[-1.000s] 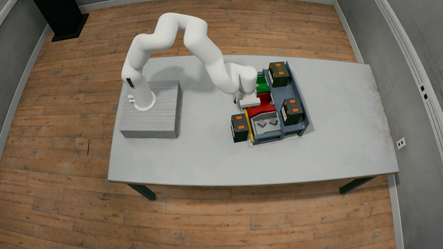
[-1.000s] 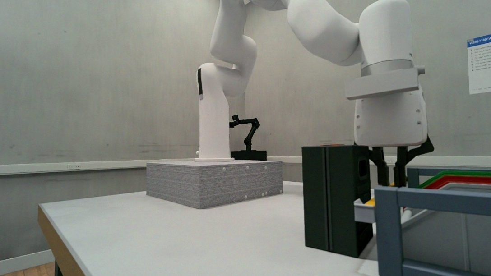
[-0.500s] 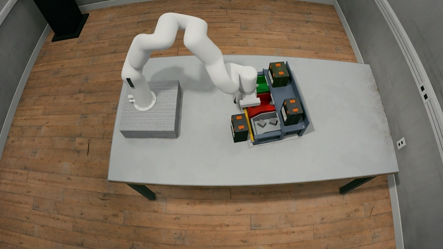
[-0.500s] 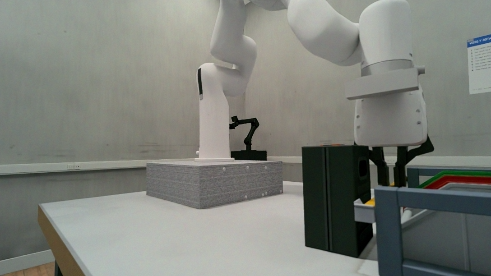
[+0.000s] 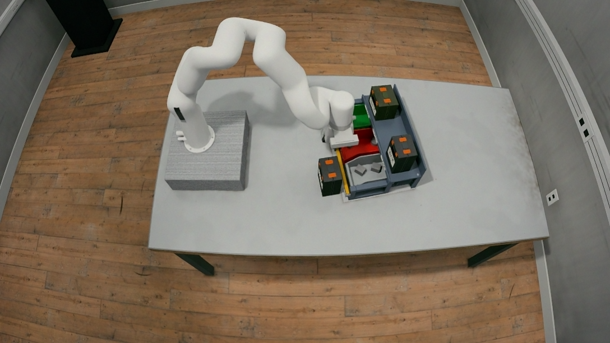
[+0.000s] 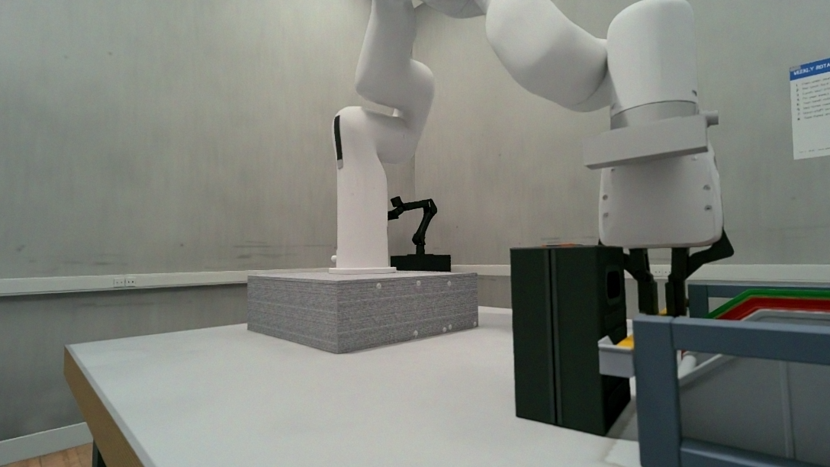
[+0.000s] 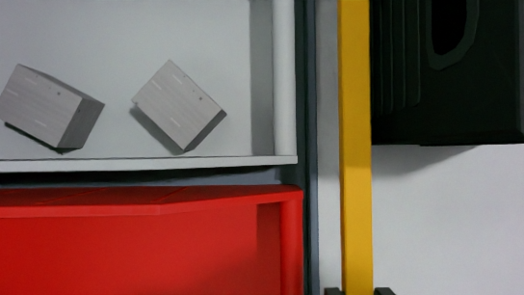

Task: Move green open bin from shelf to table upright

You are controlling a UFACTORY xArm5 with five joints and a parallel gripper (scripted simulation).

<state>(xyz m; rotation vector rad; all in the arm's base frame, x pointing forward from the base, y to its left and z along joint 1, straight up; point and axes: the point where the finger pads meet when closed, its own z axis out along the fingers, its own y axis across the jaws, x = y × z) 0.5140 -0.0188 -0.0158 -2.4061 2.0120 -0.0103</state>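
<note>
My gripper is now 2 cm above the yellow bar. From my hand the other things lie so: blue-grey shelf (13 cm ahead, 2 cm to the left, 1 cm below); black case (12 cm to the right, 3 cm behind, 1 cm below); red bin (10 cm ahead, 3 cm below, 2 cm to the left).
</note>
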